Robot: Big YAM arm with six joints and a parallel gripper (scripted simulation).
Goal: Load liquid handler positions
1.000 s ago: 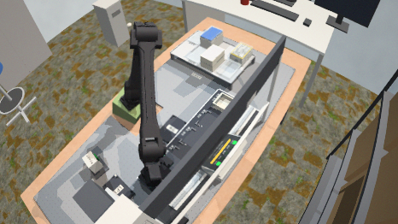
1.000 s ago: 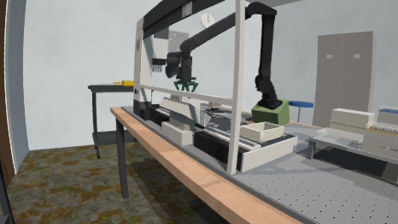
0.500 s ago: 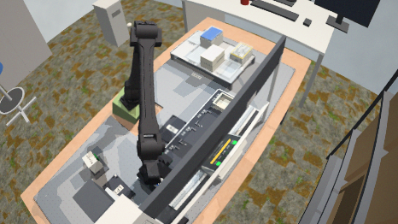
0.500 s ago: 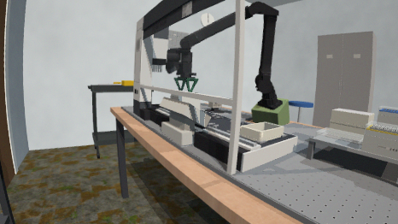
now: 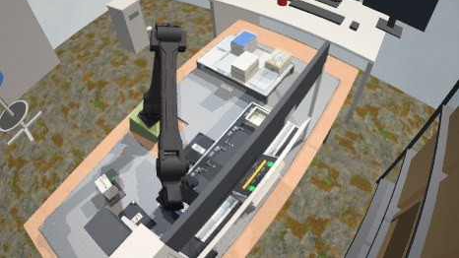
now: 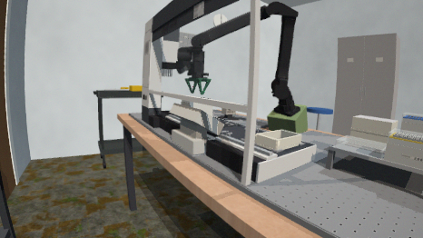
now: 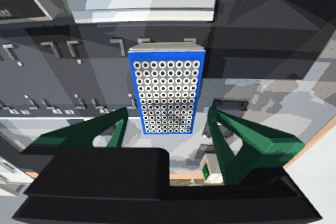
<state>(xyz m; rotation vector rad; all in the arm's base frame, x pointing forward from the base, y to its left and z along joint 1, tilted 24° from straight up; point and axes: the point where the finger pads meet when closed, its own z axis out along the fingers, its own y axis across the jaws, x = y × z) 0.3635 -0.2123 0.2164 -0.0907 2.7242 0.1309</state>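
The blue tip rack lies 1 cm behind my hand, 1 cm to the right of it and 6 cm below it. Round my hand: regrip nest RG: 19 cm behind, 23 cm to the left, 17 cm below; dark pad labelled LP1: 14 cm behind, 19 cm to the right, 17 cm below; white label: 19 cm behind, 23 cm to the left, 17 cm below.
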